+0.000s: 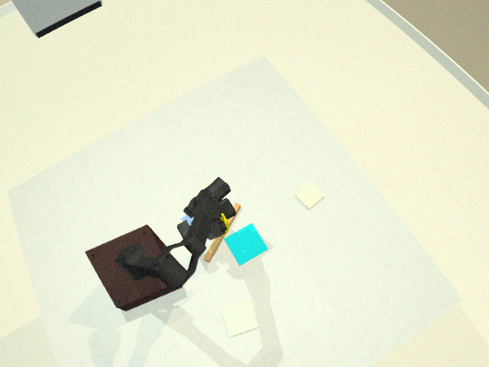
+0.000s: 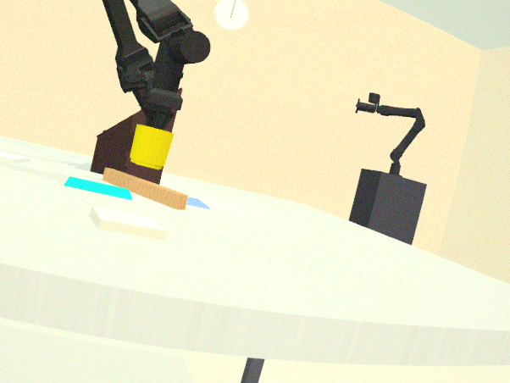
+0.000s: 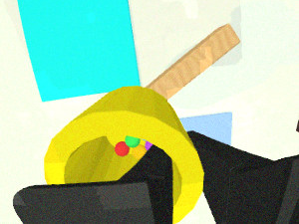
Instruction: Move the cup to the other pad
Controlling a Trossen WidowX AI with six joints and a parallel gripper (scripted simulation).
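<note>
My gripper tip is now 10 cm above the cyan pad, 9 cm short of it and 6 cm to the left of it. Also, from my gripper tip: wooden bar 8 cm below, 3 cm ahead; red marble 4 cm ahead, 2 cm to the left, 2 cm below; yellow cup 2 cm ahead.
</note>
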